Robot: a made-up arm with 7 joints.
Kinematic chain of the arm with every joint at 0, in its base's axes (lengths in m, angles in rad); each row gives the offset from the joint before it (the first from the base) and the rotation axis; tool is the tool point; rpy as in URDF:
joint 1: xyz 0 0 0 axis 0.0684 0.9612 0.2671
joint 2: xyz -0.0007 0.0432 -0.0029 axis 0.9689 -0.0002 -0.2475
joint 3: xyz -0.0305 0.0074 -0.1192 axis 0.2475 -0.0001 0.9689
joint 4: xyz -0.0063 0 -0.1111 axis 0.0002 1 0
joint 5: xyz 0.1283 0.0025 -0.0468 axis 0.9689 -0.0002 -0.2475
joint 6: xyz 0.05 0 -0.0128 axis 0.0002 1 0
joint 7: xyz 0.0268 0 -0.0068 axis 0.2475 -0.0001 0.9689
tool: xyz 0 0 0 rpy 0 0.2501 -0.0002
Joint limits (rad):
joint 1: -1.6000..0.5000
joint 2: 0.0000..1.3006
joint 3: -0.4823..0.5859
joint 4: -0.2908..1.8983
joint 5: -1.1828..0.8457
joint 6: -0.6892..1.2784
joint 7: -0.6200..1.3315
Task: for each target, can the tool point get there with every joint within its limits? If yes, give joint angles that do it. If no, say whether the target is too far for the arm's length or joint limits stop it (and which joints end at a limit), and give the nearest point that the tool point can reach.
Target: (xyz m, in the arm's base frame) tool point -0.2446 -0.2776 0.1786
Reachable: no: joint limits stop it (at a limit: joint 1, joint 2, joint 3, joint 4, joint 6) | nearest point 0.1810 -0.1544 0.1195 | short by 0.447 m
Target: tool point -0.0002 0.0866 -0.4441
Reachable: yes | joints -0.1529 0.1080 -0.2702 1.3114 0.0300 0.7836 0.3721
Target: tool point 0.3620 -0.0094 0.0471
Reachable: yes | joints -1.2864 0.4547 -0.2953 0.1392 0.2596 -0.3171 0.5339
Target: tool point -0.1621 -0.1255 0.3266
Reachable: no: joint limits stop it (at a limit: joint 1, joint 2, joint 4, joint 6) | nearest point 0.0687 0.1769 0.2460 | short by 0.389 m
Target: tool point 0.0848 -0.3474 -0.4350
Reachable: no: too far | nearest point 0.1067 -0.0621 -0.3607 | short by 0.296 m
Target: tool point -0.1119 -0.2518 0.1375
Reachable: no: joint limits stop it (at a limit: joint 1, joint 2, joint 3, joint 4, joint 6) | nearest point 0.1813 -0.1556 0.1187 | short by 0.309 m
